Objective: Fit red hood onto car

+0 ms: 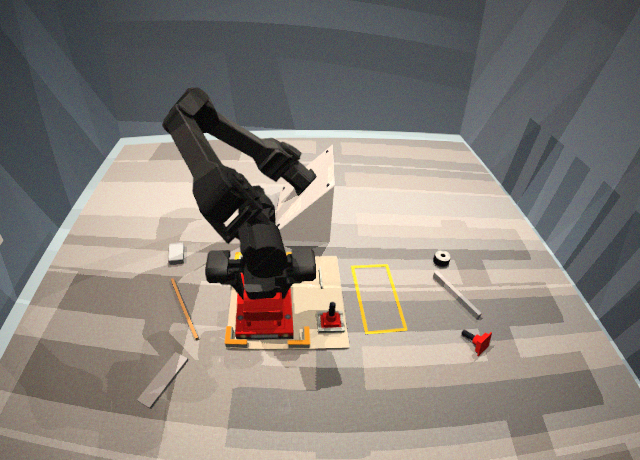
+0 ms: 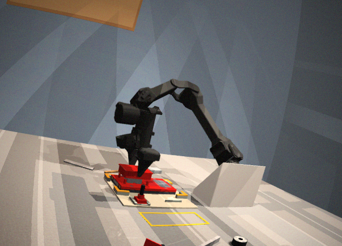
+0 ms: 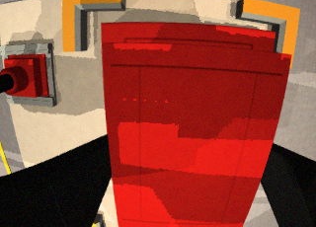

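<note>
Right now my gripper tip is 3 cm above the grey engine block. From my gripper tip the other things lie so: grey bar 41 cm to the left, 5 cm below, 2 cm ahead; red hood 1 cm above; wooden stick 17 cm to the right, 5 cm below, 4 cm behind.
</note>
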